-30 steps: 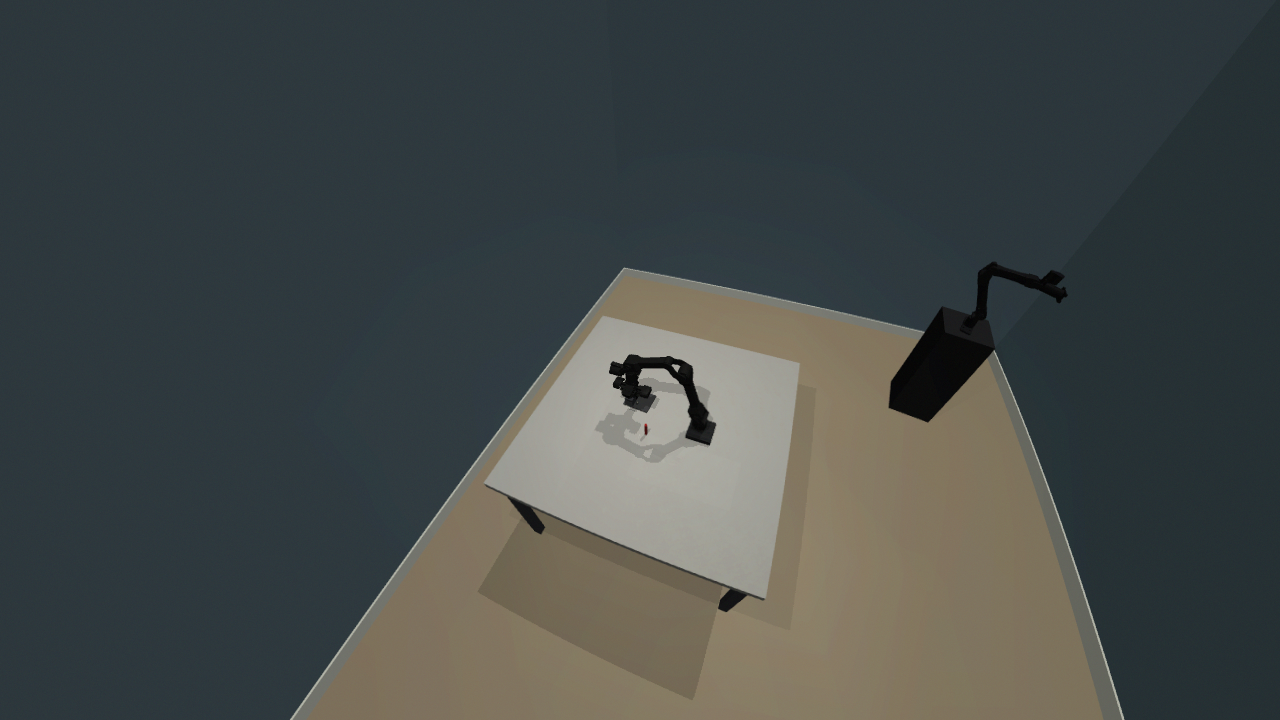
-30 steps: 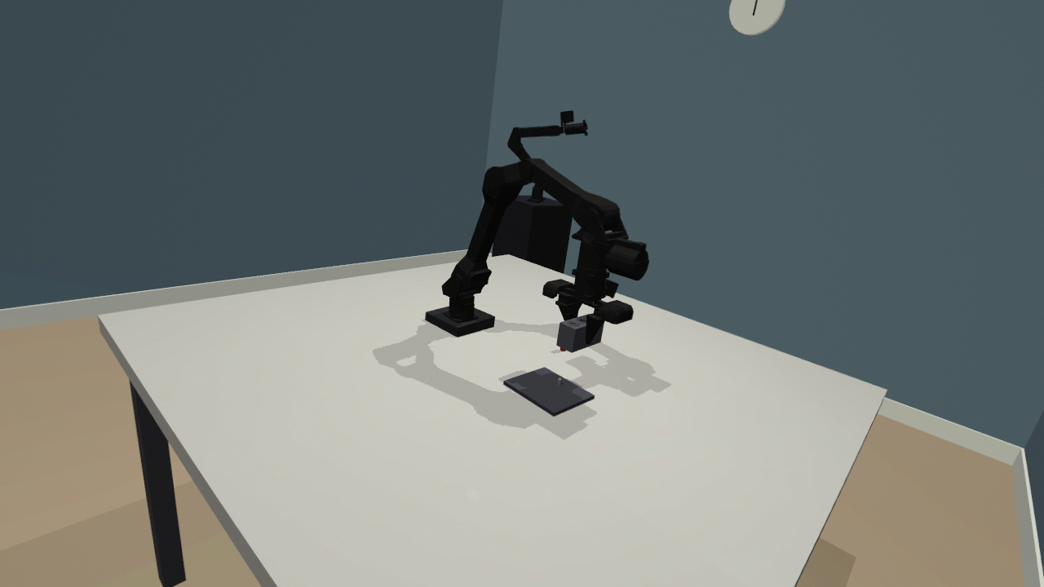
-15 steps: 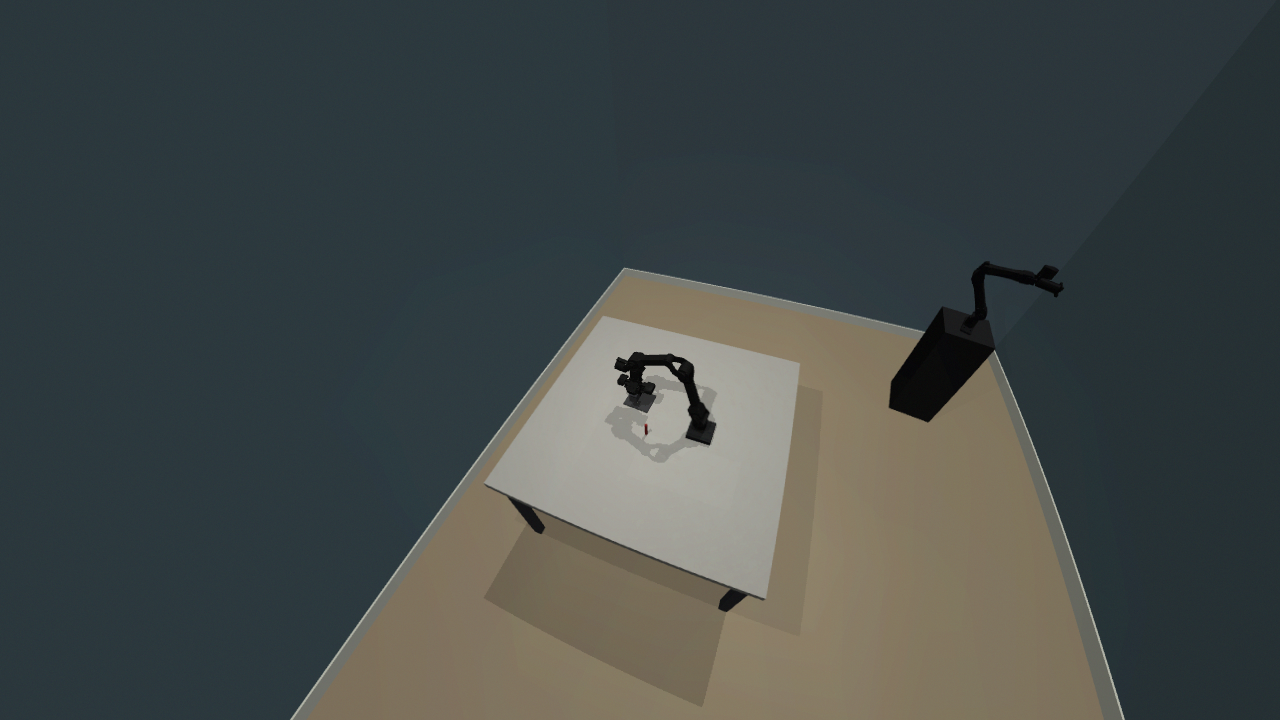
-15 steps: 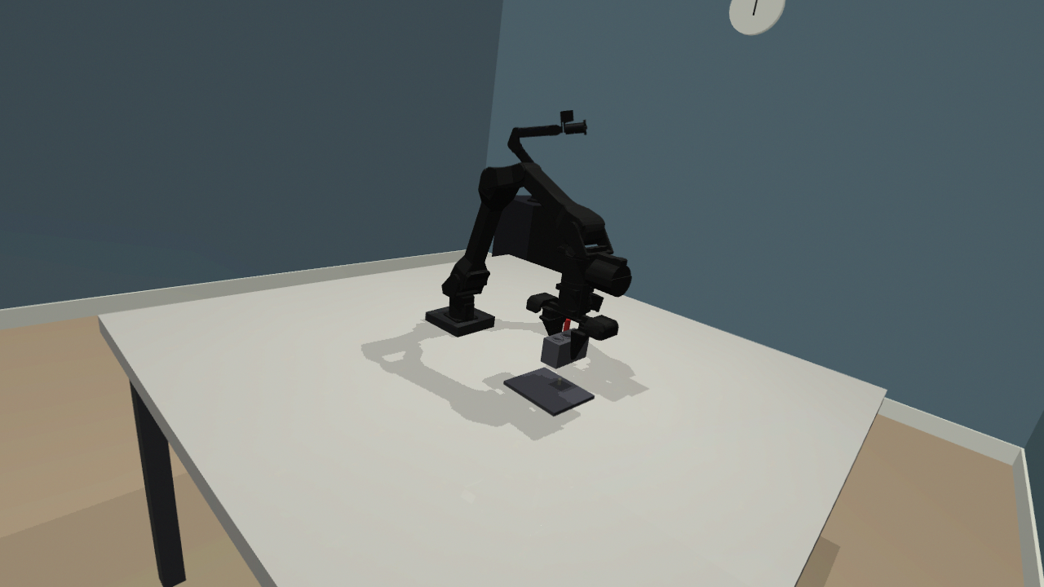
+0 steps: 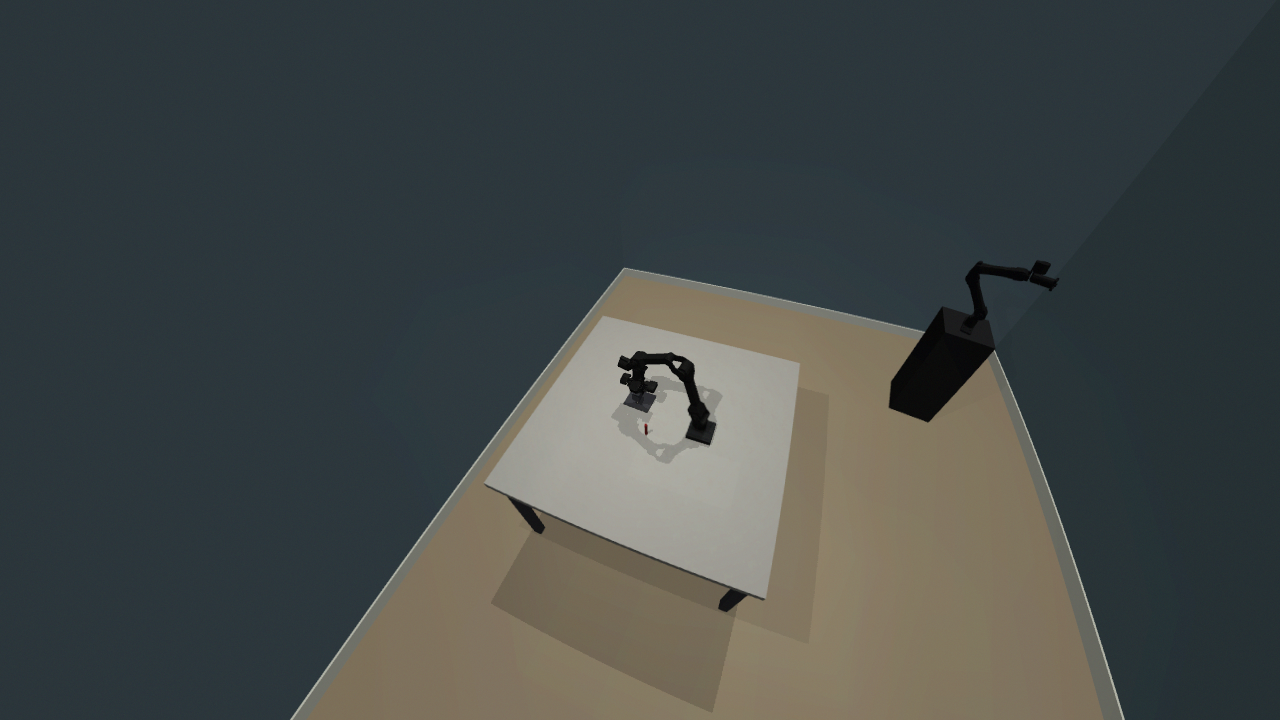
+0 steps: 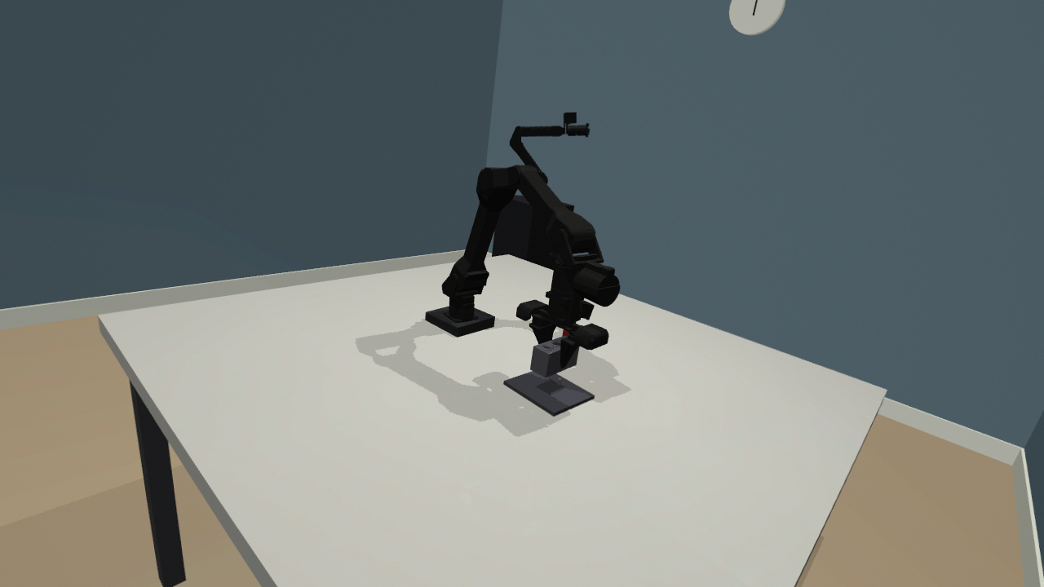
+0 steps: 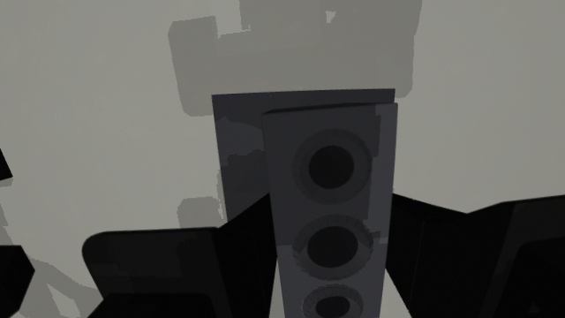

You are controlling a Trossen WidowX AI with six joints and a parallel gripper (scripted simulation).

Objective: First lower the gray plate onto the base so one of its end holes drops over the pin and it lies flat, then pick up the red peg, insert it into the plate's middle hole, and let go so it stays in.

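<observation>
My gripper tip is 30 mm below the gray plate. From my gripper tip the other things lie so: red peg (160 mm to the left, 130 mm behind, 20 mm below); dark base (60 mm below, 10 mm to the left).
</observation>
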